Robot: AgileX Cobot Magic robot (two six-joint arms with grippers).
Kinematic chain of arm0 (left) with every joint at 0, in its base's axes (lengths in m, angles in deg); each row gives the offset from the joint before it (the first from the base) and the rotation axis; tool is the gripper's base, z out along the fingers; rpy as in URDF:
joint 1: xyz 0 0 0.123 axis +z
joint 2: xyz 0 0 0 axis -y
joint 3: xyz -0.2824 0 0.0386 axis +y
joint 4: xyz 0.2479 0 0.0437 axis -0.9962 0 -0.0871
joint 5: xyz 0 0 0 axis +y
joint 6: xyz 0.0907 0 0.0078 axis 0.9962 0 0.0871
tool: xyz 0 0 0 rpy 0 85 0
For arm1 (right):
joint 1: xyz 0 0 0.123 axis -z
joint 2: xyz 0 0 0 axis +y
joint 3: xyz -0.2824 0 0.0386 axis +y
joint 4: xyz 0.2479 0 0.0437 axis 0.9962 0 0.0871
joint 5: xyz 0 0 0 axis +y
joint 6: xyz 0.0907 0 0.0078 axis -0.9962 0 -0.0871
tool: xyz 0 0 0 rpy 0 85 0
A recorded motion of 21 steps. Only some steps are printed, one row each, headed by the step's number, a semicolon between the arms.
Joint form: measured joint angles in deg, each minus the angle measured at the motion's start. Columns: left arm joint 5, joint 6, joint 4, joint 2, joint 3, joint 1; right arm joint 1, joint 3, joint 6, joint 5, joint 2, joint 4.
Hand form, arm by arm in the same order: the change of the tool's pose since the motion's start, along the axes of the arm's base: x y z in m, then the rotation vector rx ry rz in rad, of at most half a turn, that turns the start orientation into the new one. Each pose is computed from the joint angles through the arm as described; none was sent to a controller.
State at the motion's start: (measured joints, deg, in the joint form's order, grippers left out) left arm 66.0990 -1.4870 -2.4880 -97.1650 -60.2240 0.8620; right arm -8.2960 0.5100 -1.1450 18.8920 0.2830 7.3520
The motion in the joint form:
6: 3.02 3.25 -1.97 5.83 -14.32 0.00; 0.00 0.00 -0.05 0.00 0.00 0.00
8: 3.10 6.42 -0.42 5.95 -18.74 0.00; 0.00 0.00 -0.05 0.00 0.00 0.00
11: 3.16 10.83 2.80 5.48 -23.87 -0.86; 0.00 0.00 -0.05 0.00 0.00 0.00
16: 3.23 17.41 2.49 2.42 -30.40 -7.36; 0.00 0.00 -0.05 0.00 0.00 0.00
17: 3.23 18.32 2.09 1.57 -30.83 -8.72; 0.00 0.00 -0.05 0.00 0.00 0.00
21: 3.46 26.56 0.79 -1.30 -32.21 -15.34; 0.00 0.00 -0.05 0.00 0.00 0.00
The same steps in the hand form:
6: 0.0243 0.0034 0.0907 0.0382 -0.2952 -0.0667; 0.0000 0.0000 0.0000 0.0008 0.0002 -0.0002
8: 0.0322 0.0012 0.1119 0.0188 -0.3714 -0.1125; 0.0000 0.0000 0.0000 0.0008 0.0002 -0.0002
11: 0.0416 -0.0084 0.1339 -0.0264 -0.4530 -0.1890; 0.0000 0.0000 0.0000 0.0008 0.0002 -0.0002
16: 0.0583 -0.0470 0.1480 -0.0306 -0.5078 -0.4177; 0.0000 0.0000 0.0000 0.0008 0.0002 -0.0002
17: 0.0610 -0.0551 0.1450 -0.0285 -0.4994 -0.4585; 0.0000 0.0000 0.0000 0.0008 0.0002 -0.0002
21: 0.0652 -0.0957 0.1339 -0.0206 -0.4620 -0.7220; 0.0000 0.0000 0.0000 0.0008 0.0002 -0.0002

